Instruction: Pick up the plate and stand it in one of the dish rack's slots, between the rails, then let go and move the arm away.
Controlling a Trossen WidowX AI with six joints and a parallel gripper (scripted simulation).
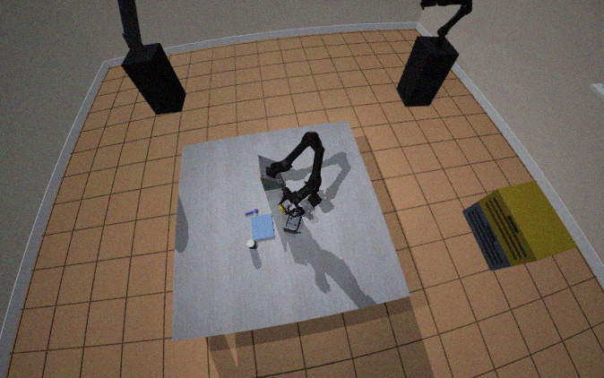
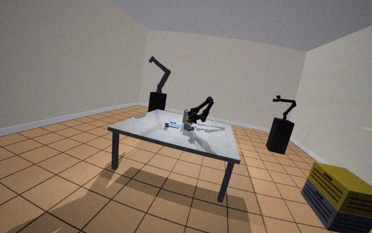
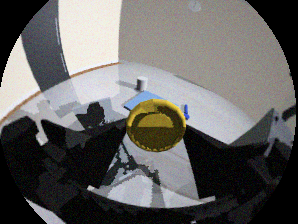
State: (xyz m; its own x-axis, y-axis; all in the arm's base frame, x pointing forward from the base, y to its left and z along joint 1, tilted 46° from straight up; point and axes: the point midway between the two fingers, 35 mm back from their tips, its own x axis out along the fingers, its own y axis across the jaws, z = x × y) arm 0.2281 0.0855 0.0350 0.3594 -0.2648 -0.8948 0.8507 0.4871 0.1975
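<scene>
The dish rack lies 70 mm below my gripper tip, 60 mm ahead of it and 50 mm to the left of it. Also, from my gripper tip: light blue square pad 130 mm to the right, 90 mm below, 60 mm ahead; then yellow plate 10 mm to the left; then blue spoon 190 mm to the right, 90 mm below, 40 mm behind.
</scene>
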